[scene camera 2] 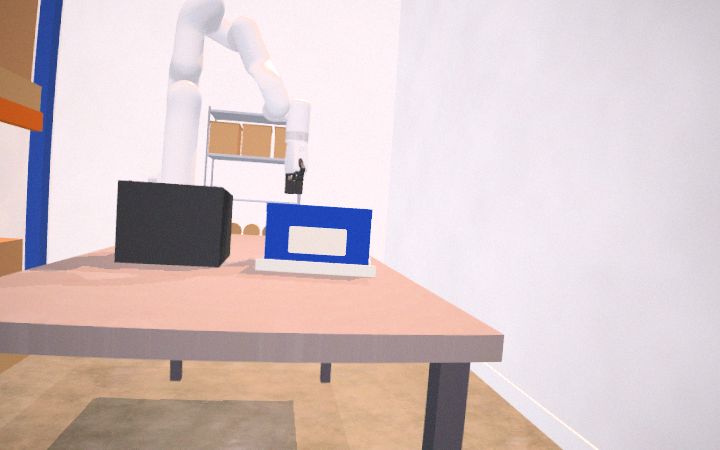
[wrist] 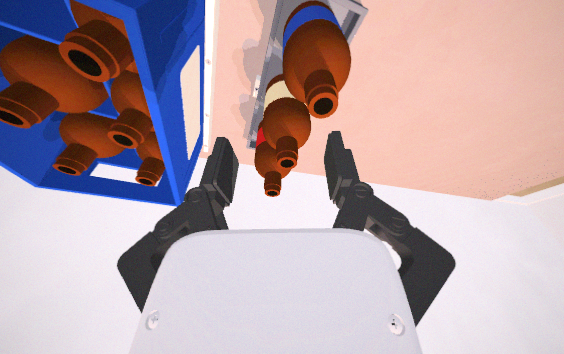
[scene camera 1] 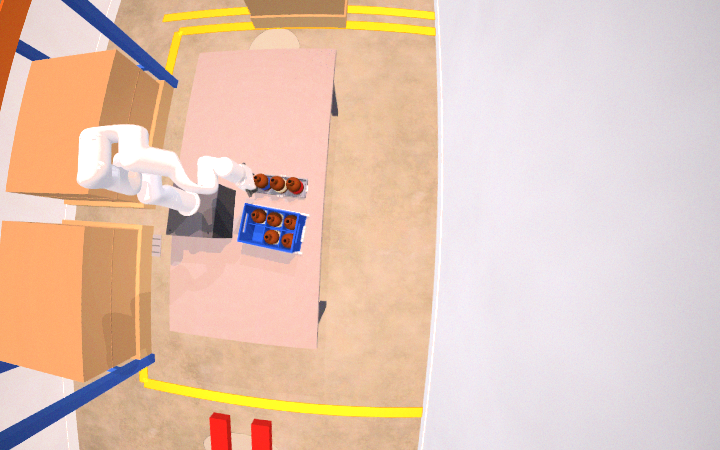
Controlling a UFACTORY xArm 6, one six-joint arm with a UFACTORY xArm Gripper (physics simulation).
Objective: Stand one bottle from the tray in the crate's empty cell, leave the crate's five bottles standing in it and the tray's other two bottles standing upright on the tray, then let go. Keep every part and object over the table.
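Places are measured from the arm's base along level axes (x ahead, y left, z up), in metres.
Pixels of known places: gripper, fingertip midpoint: (scene camera 2: 293,194) (wrist: 279,147) (scene camera 1: 253,183); arm's base, link origin: (scene camera 2: 177,189) (scene camera 1: 188,203).
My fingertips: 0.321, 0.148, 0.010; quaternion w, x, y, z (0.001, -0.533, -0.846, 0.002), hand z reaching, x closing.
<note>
For each thing: its top centre in the pictures, then the offset to it from my fingertips, as dx, dy, dz. Level surfaces: height alone.
- grey tray, top centre: (wrist: 287,102) (scene camera 1: 280,185) +0.072, +0.039, -0.182
- blue-label bottle, top centre: (wrist: 323,106) (scene camera 1: 255,177) -0.016, +0.035, -0.047
- blue crate, top centre: (wrist: 62,139) (scene camera 2: 321,206) (scene camera 1: 267,227) +0.100, -0.188, -0.032
- pink table, surface height: dz -0.207
My gripper (scene camera 1: 248,182) (scene camera 2: 294,192) (wrist: 279,147) is open and empty, higher than the crate's top, at the robot-side end of the grey tray (scene camera 1: 304,194) (wrist: 270,55). Three brown bottles stand upright in a row on the tray: blue-label bottle (scene camera 1: 260,180) (wrist: 317,55) nearest the gripper, cream-label bottle (scene camera 1: 277,183) (wrist: 290,120) in the middle, red-label bottle (scene camera 1: 293,184) (wrist: 267,162) at the far end. The blue crate (scene camera 1: 265,245) (scene camera 2: 318,213) (wrist: 167,75) holds five upright bottles. Its empty cell (scene camera 1: 256,233) is at the robot-side corner, in the row away from the tray. The crate's wall hides its bottles in scene camera 2.
A large black box (scene camera 1: 223,212) (scene camera 2: 169,222) stands on the pink table (scene camera 1: 260,116) (scene camera 2: 265,307), on the robot's side of the crate. The crate stands beside the tray with a narrow gap between them. The table's far long edge runs a little beyond both.
</note>
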